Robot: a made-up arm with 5 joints.
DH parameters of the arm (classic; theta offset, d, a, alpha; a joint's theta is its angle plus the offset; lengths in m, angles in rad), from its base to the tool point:
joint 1: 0 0.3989 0 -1.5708
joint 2: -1.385 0 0.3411 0
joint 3: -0.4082 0 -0.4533 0
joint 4: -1.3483 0 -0.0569 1.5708
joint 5: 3.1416 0.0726 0 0
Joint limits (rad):
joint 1: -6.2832..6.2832
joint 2: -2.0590..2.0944
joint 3: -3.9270..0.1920
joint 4: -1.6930..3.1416
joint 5: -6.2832..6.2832
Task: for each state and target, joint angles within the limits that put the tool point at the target. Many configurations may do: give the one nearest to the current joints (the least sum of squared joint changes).
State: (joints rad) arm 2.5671 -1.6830 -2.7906 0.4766 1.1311
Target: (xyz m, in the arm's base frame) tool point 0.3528 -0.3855 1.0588
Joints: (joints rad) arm 2.3119 -1.2563 -2.1173 0.6300 1.1311
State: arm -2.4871 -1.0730 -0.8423 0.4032 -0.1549
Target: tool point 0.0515 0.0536 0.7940
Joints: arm -2.3362 -2.0138 -0.4260 0.4912 -0.1549
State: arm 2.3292 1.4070 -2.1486 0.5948 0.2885
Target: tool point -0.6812 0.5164 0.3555
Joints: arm 2.4929 1.1052 -2.2238 0.5946 0.2885
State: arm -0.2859 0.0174 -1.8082 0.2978 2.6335
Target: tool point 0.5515 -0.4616 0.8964
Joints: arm -0.6969 0.5747 -2.3802 0.3223 2.6335
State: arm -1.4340 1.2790 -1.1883 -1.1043 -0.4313
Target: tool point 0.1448 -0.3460 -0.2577
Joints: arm -1.1744 1.9031 -1.6657 -0.7612 -0.4313
